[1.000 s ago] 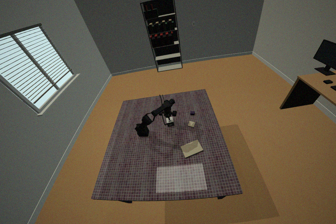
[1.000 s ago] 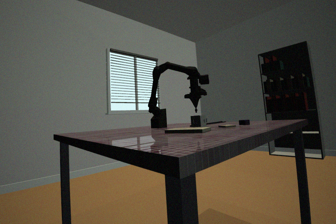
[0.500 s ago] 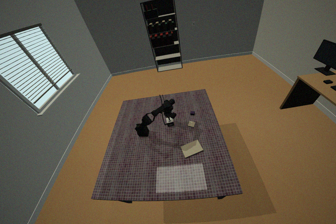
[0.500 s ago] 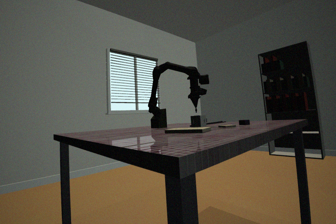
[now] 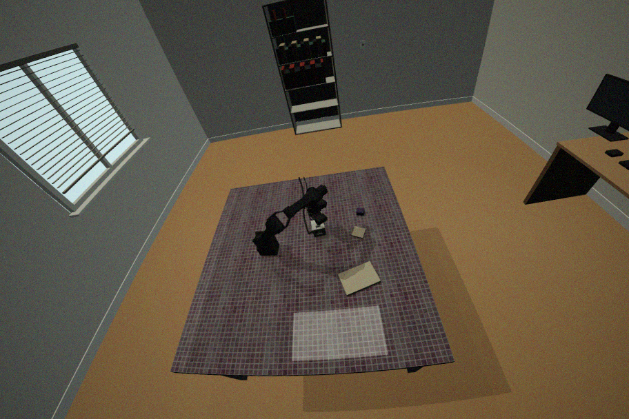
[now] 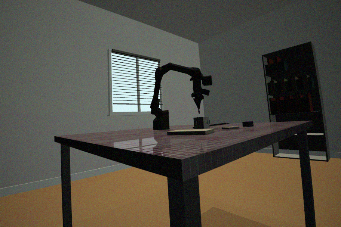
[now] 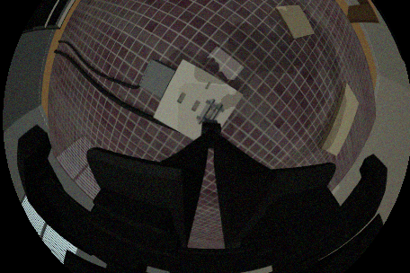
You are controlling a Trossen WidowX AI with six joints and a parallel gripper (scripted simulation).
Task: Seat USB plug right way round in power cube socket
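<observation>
My gripper tip is now 10 mm above the dark USB plug. Round my gripper tip: small cream pad: 240 mm ahead, 60 mm to the right, 130 mm below; USB socket: 70 mm below; small purple block: 290 mm ahead, 90 mm to the left, 120 mm below.
</observation>
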